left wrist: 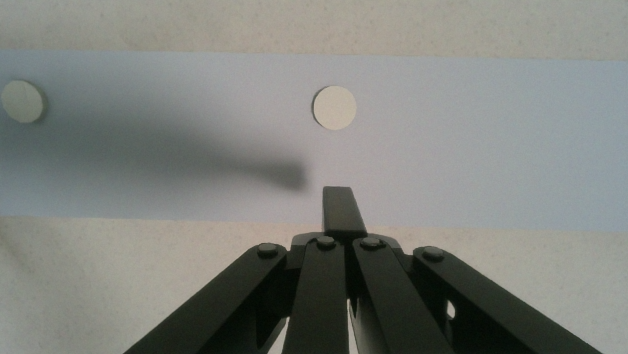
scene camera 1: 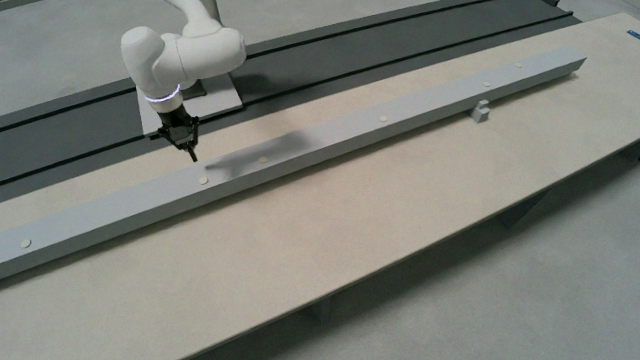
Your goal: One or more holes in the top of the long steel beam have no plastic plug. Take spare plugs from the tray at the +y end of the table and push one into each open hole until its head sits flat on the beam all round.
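The long grey steel beam (scene camera 1: 325, 135) (left wrist: 475, 150) lies along the table. A pale round plug head (scene camera 1: 203, 180) (left wrist: 335, 108) sits on its top near my left gripper, with a thin dark edge on one side in the left wrist view; whether it is flat all round I cannot tell. A second plug head (scene camera 1: 263, 160) (left wrist: 22, 101) sits farther along. More heads (scene camera 1: 383, 119) (scene camera 1: 26, 243) show in scene camera 1. My left gripper (scene camera 1: 194, 159) (left wrist: 336, 208) is shut and empty, raised above the beam's far side. My right gripper and the plug tray do not show.
A small grey stepped block (scene camera 1: 481, 112) stands against the beam's near side. A blue item (scene camera 1: 634, 34) lies at the table's far right corner. The dark rail (scene camera 1: 350, 62) runs behind the table (scene camera 1: 320, 225). My left gripper's shadow falls on the beam.
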